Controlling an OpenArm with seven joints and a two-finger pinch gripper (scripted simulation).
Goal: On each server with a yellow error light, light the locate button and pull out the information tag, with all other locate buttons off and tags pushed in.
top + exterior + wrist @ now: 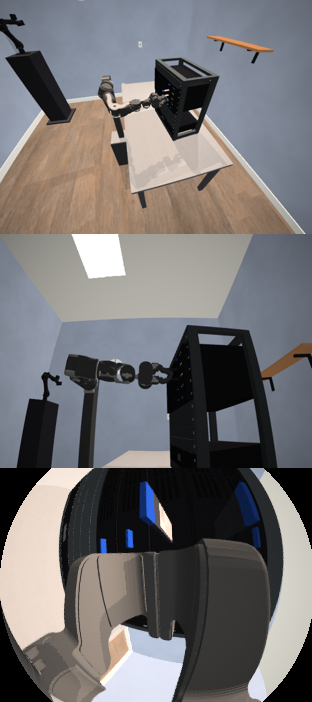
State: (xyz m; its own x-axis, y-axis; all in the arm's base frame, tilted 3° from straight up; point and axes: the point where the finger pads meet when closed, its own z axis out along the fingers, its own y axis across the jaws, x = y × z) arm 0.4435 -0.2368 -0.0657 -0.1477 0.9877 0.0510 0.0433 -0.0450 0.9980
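Now: hand 40 mm below the locate button, 40 mm short of it and 10 mm to the right of it. Round my hand: information tag: 50 mm to the left, 40 mm above, 20 mm ahead.
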